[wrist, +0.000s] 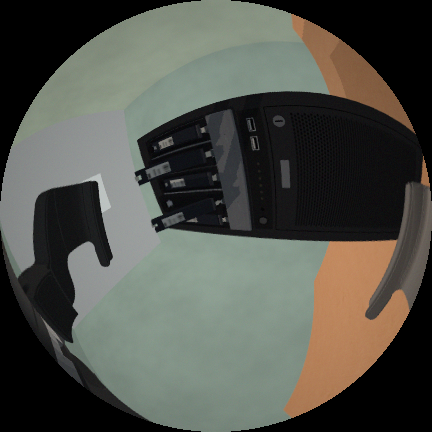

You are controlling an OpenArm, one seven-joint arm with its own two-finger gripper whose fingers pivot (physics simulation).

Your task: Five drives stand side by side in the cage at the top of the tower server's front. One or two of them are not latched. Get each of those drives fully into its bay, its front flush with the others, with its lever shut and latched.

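The black tower server [345,170] lies across the wrist view, its drive cage at the left end. Counting from the upper edge of the view, the first drive [187,136] and third drive [192,180] have their levers lying along their fronts. The second drive's lever [187,162] and the fourth drive's lever [199,209] stand swung out, their free ends past the cage edge. The fifth drive [212,220] is partly hidden behind the fourth's lever. How deep the second and fourth drives sit is not clear. My gripper [209,245] is open and empty, its fingers wide apart below the server's front.
A grey panel [234,175] borders the cage, beside two USB ports and a round button [263,220]. A grey surface [120,255] with a pale patch [104,195] lies at the left, behind the dark finger. An orange-brown surface [345,280] lies at the right.
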